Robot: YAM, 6 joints.
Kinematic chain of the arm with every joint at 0, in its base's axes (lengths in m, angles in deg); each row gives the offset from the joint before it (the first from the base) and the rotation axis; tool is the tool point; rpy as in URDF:
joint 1: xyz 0 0 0.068 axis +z
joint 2: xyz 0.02 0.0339 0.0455 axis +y
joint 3: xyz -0.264 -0.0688 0 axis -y
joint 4: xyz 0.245 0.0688 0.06 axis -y
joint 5: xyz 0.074 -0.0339 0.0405 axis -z
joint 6: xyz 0.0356 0 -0.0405 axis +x
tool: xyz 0 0 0 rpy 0 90 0
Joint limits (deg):
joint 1: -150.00..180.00
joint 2: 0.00..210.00
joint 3: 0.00..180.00
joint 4: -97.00..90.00
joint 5: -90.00..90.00
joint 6: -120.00..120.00
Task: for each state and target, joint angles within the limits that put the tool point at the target. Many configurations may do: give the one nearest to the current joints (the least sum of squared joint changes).
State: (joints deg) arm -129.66 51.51 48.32 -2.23 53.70 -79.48
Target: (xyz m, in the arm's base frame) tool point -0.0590 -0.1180 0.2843
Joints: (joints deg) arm -104.12 29.80 29.94 -12.87 53.01 -79.48
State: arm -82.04 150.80 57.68 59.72 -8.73 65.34
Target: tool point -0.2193 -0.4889 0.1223
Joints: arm -114.55 143.49 90.31 59.41 -5.94 65.34
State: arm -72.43 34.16 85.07 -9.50 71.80 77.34
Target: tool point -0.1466 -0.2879 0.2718
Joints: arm -111.11 86.79 61.00 -11.40 68.24 77.34
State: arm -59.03 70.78 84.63 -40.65 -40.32 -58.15
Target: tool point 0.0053 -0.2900 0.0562
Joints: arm -92.83 117.69 55.29 -38.72 -33.47 -58.15
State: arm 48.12 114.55 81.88 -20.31 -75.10 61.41
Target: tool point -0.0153 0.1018 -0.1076
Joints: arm 79.55 169.31 40.51 -22.31 -70.28 61.41
